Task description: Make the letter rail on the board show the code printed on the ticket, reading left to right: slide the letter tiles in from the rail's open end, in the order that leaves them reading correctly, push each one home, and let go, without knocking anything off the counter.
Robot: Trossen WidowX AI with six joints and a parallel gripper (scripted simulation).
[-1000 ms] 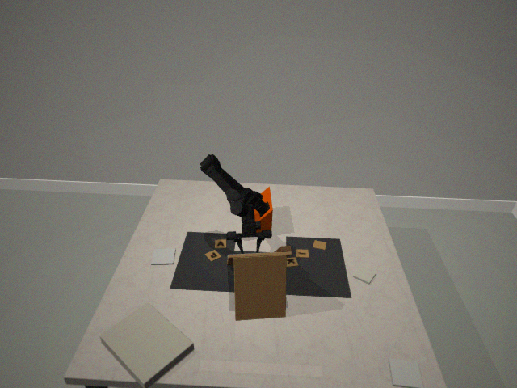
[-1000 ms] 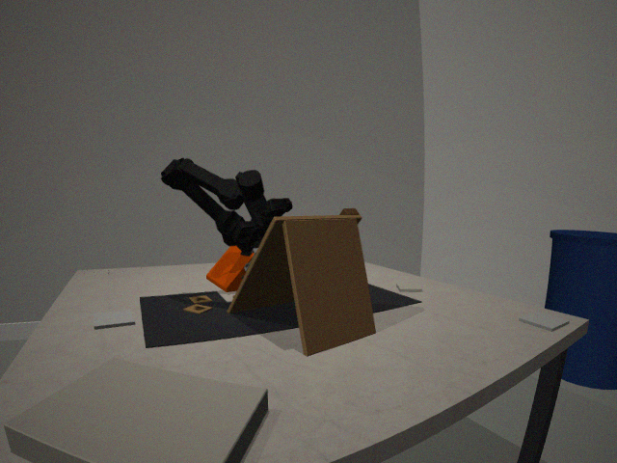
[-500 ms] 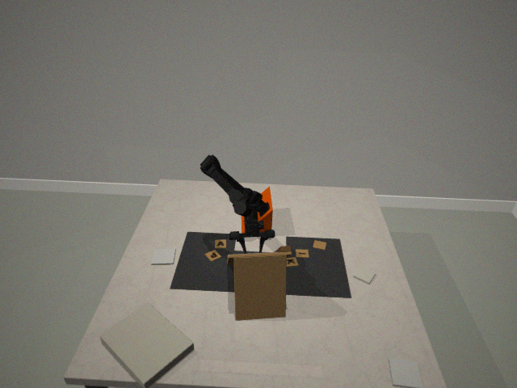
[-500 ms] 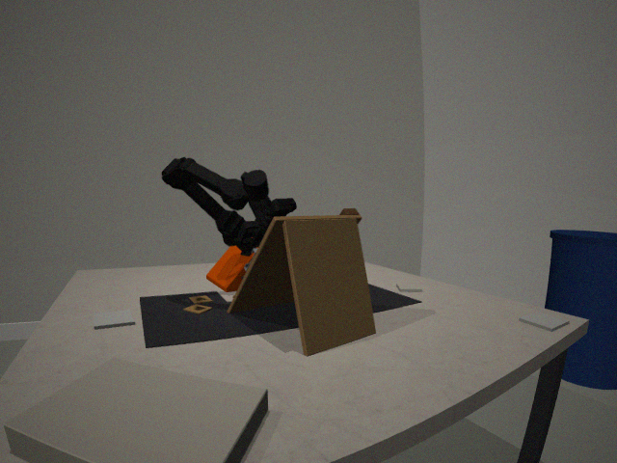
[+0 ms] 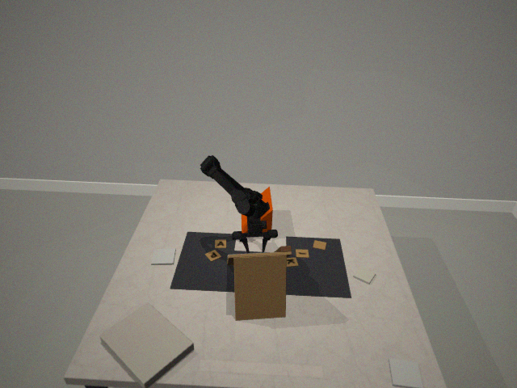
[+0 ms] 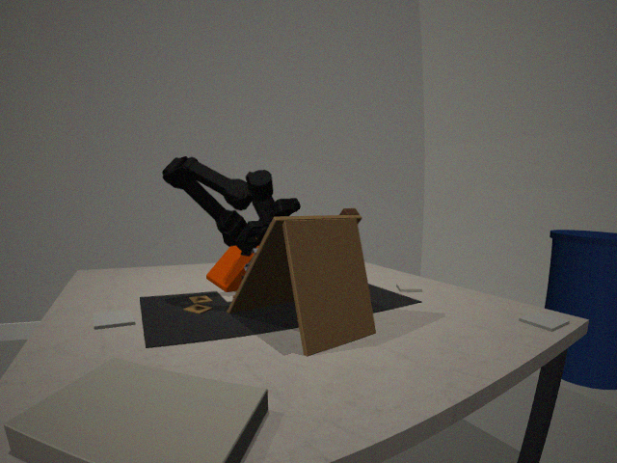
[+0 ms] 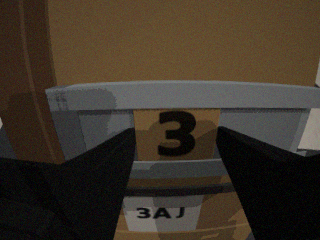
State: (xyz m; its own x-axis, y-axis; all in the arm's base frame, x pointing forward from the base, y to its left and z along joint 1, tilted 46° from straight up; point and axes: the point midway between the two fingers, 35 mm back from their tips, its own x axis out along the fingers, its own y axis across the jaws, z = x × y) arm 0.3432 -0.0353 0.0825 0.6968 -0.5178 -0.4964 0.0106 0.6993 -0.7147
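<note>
My gripper tip is now 60 mm past the white ticket, 10 mm to the right of it and 80 mm above it. The rest, counted from my gripper tip: tile marked p: 190 mm behind, 180 mm to the right, 160 mm below; then dark mat: 170 mm behind, 50 mm to the left, 160 mm below; then tan tile marked 3: right at my gripper tip.
</note>
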